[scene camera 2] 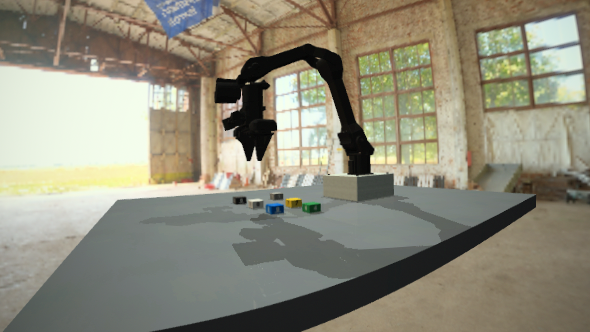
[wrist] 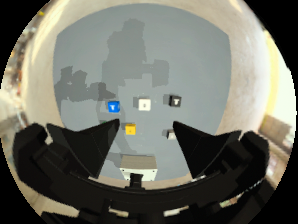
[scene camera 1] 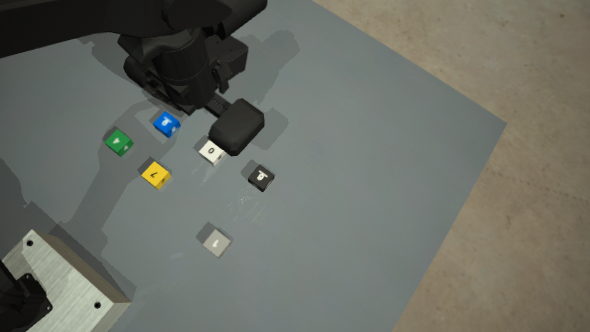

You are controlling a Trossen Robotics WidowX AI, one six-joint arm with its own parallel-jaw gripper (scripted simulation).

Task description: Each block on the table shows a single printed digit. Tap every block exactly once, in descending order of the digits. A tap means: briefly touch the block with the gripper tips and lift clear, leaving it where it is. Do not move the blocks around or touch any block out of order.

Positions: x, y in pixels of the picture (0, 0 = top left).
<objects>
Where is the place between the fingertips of the gripper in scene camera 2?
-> At 253, 161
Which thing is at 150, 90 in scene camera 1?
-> The gripper.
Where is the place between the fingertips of the gripper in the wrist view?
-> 146, 123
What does the gripper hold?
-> Nothing.
</objects>
